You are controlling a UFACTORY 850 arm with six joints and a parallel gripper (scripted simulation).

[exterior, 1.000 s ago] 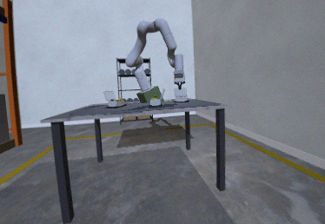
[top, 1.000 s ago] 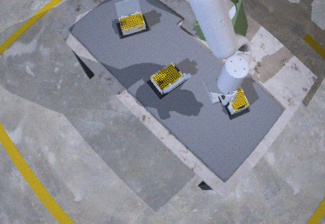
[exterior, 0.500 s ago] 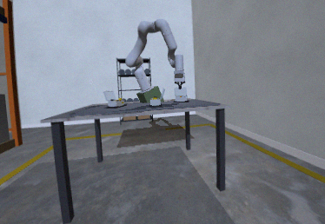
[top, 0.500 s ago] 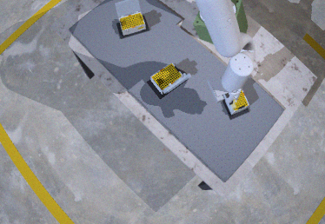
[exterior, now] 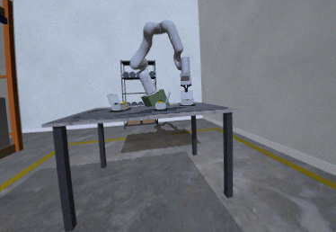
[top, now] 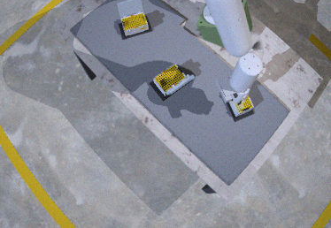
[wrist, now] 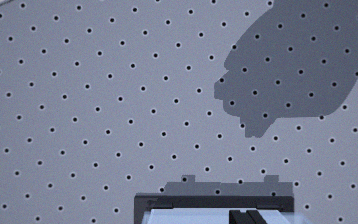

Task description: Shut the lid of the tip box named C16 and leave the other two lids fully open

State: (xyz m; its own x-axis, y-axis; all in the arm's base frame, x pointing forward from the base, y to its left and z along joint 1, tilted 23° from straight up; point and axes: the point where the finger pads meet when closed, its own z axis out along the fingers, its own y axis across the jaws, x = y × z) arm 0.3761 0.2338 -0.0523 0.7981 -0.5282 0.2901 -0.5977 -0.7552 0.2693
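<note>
Now: hand 2 cm past the clear lid, 2 cm to the right of it and 4 cm above it. From my hand the other things lie so: tip box 5 cm behind, 4 cm to the left, 8 cm below.
</note>
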